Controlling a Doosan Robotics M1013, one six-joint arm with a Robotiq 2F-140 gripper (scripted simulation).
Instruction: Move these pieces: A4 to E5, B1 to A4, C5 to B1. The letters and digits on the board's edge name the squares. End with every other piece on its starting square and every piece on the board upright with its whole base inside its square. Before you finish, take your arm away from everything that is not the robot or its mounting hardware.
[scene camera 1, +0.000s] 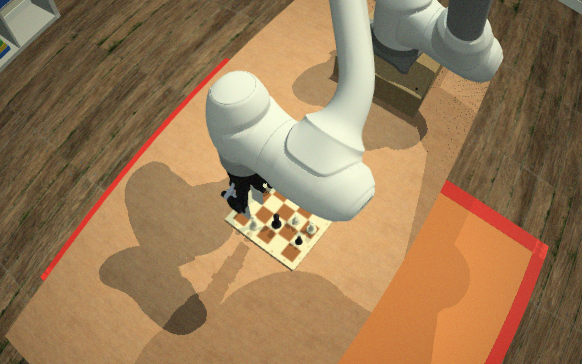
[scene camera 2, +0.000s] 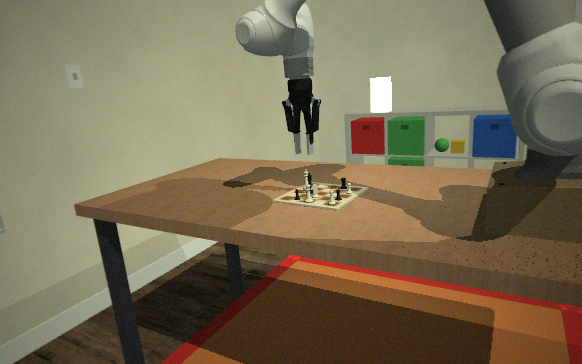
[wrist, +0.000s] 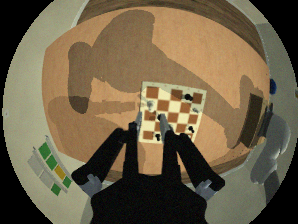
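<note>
Scene camera 2 gives me my gripper (scene camera 2: 304, 153) together with a small chessboard (scene camera 2: 321, 202). Through scene camera 1 I see the chessboard (scene camera 1: 280, 243), and my gripper (scene camera 1: 251, 207) is there too. The wrist view also shows them both, my gripper (wrist: 151, 118) and the chessboard (wrist: 170, 99).
</note>
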